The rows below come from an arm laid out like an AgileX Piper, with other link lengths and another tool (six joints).
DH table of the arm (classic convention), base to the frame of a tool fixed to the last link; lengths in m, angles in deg. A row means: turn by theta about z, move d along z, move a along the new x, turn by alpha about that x. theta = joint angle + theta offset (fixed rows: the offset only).
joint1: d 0.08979; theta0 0; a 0; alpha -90
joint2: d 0; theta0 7.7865; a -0.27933; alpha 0
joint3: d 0; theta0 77.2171; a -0.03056; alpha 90
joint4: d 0.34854; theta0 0; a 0; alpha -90
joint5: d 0; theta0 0; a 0; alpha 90
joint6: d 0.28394; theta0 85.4; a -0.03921; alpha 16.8
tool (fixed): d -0.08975; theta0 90; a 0; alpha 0
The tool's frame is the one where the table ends.
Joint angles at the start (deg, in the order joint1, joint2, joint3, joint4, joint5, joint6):
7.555, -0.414, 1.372, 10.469, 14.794, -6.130
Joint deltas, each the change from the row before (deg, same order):
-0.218, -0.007, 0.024, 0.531, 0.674, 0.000
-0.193, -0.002, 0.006, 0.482, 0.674, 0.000
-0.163, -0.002, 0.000, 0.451, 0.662, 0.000
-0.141, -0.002, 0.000, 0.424, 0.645, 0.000
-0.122, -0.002, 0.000, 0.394, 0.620, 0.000
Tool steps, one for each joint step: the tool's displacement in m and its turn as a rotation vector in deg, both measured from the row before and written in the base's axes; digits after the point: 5 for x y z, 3 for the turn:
-0.00011, -0.00036, -0.00279, 0.428, 0.741, -0.055
-0.00015, -0.00023, -0.00260, 0.384, 0.719, -0.028
-0.00019, -0.00008, -0.00248, 0.358, 0.695, 0.003
-0.00021, 0.00003, -0.00240, 0.335, 0.674, 0.024
-0.00023, 0.00011, -0.00229, 0.310, 0.644, 0.040

